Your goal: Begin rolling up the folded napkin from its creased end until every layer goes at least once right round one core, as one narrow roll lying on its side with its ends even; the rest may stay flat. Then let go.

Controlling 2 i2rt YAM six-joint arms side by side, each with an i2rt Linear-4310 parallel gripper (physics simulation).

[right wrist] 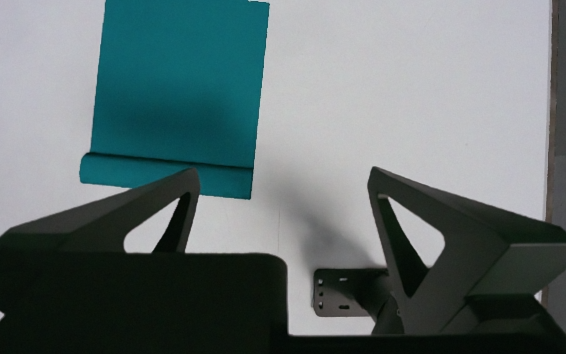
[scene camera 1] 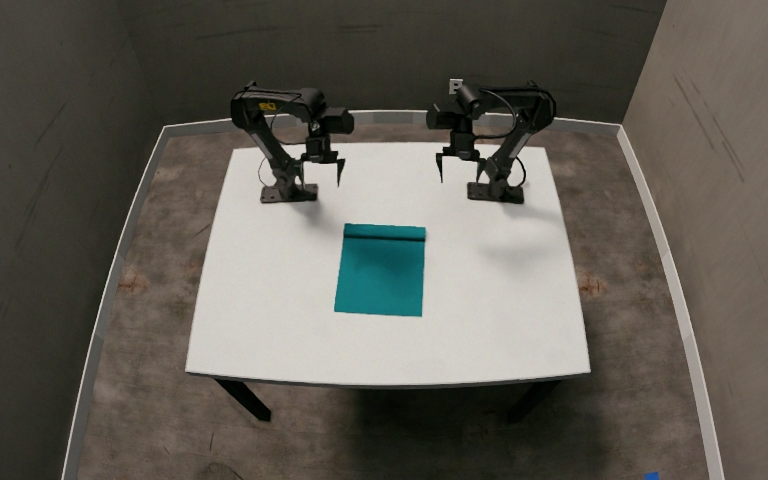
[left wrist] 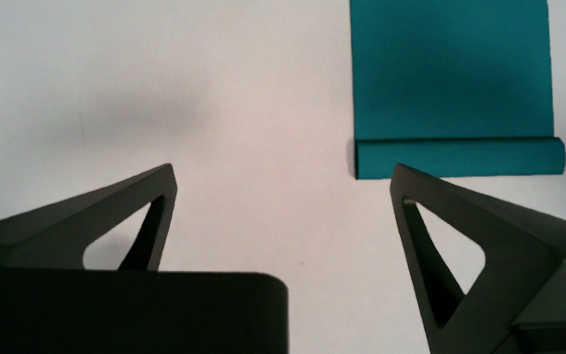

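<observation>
The teal napkin [scene camera 1: 380,283] [left wrist: 450,70] [right wrist: 180,100] lies flat on the table. Its end nearest the arm bases is a narrow raised band [scene camera 1: 385,232] [left wrist: 465,157] [right wrist: 150,172], rolled or folded over, running straight across the full width, with a dark line along its inner edge. How many layers are in the band cannot be told. My left gripper [scene camera 1: 459,172] [left wrist: 283,175] is open and empty, above the table behind and to the right of the band. My right gripper [scene camera 1: 320,175] [right wrist: 283,176] is open and empty, above the table behind and to the left of it.
The white table [scene camera 1: 271,328] [left wrist: 250,100] [right wrist: 400,100] carries both arm bases, the left arm's base [scene camera 1: 478,192] and the right arm's base [scene camera 1: 272,194] [right wrist: 332,295], near its back edge. A table edge shows at the right of the right wrist view. Dark walls surround the table.
</observation>
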